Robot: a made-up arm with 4 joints. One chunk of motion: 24 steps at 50 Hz.
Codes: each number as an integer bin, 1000 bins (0 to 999) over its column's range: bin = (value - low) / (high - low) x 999, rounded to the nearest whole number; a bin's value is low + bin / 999 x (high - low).
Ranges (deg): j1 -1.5..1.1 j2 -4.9..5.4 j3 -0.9..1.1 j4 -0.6..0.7
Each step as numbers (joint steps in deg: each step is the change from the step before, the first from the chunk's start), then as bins.
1 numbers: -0.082 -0.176 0.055 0.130
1 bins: 545 458 477 561
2 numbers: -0.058 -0.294 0.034 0.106
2 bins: 554 447 467 543
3 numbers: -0.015 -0.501 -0.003 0.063
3 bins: 571 427 448 509
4 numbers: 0.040 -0.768 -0.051 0.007
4 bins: 592 401 424 466
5 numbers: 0.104 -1.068 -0.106 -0.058
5 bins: 616 372 397 417
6 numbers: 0.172 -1.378 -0.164 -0.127
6 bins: 642 342 368 363
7 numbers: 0.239 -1.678 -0.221 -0.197
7 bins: 668 313 339 310
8 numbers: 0.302 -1.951 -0.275 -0.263
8 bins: 692 286 312 259
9 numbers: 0.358 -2.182 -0.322 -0.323
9 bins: 714 264 289 213
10 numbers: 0.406 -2.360 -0.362 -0.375
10 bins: 732 246 269 173
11 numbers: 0.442 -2.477 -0.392 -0.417
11 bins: 746 235 254 141
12 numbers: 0.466 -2.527 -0.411 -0.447
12 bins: 755 230 244 118
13 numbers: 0.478 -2.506 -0.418 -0.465
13 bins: 760 232 241 104
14 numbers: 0.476 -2.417 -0.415 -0.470
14 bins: 759 241 242 100
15 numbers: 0.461 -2.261 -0.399 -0.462
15 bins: 753 256 250 106
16 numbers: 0.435 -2.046 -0.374 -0.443
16 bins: 743 277 263 121
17 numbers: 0.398 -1.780 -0.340 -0.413
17 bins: 729 303 280 144
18 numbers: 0.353 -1.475 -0.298 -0.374
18 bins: 712 332 301 174
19 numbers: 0.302 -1.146 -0.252 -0.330
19 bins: 692 364 324 207
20 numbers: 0.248 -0.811 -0.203 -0.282
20 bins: 672 397 348 244
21 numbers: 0.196 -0.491 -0.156 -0.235
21 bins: 652 428 372 280
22 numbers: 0.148 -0.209 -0.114 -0.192
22 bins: 633 455 393 314
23 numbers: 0.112 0.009 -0.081 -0.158
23 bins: 619 476 409 340
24 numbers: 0.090 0.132 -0.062 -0.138
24 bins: 611 488 419 355
